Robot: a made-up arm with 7 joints. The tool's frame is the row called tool.
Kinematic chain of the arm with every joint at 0, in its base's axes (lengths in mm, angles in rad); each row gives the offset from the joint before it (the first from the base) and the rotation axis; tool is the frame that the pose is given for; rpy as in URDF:
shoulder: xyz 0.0 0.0 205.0 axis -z
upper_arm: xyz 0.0 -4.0 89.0 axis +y
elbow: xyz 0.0 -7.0 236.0 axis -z
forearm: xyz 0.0 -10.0 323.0 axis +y
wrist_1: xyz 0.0 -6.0 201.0 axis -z
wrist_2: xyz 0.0 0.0 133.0 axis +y
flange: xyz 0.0 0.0 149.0 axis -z
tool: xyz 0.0 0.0 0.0 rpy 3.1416 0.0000 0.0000
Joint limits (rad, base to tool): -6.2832..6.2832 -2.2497..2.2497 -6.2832..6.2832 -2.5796..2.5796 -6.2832..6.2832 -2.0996..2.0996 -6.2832..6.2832
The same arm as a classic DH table. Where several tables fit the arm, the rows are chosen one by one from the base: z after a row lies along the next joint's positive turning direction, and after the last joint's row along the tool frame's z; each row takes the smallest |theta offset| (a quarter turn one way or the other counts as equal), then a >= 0, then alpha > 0; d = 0 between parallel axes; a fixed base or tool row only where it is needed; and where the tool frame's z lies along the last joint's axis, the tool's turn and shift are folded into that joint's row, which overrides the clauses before.
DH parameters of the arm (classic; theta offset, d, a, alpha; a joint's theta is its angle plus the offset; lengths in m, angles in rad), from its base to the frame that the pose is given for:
base (fixed): 0.0000 0.0000 0.0000 3.1416
shoulder: 0.0000 -0.2940 0.0000 1.5708
upper_arm: 0.0000 -0.0110 0.0000 -1.5708
elbow: 0.0000 -0.5590 0.0000 1.5708
forearm: 0.0000 -0.0160 0.0000 -1.5708
wrist_1: 0.0000 -0.3340 0.0000 1.5708
wrist_2: 0.0000 0.0000 0.0000 -1.5708
flange: 0.0000 -0.1490 0.0000 0.0000
Joint limits (rad, base to tool): -6.2832..6.2832 -2.2497..2.2497 -6.2832..6.2832 -2.5796..2.5796 -6.2832..6.2832 -2.0996..2.0996 -6.2832..6.2832

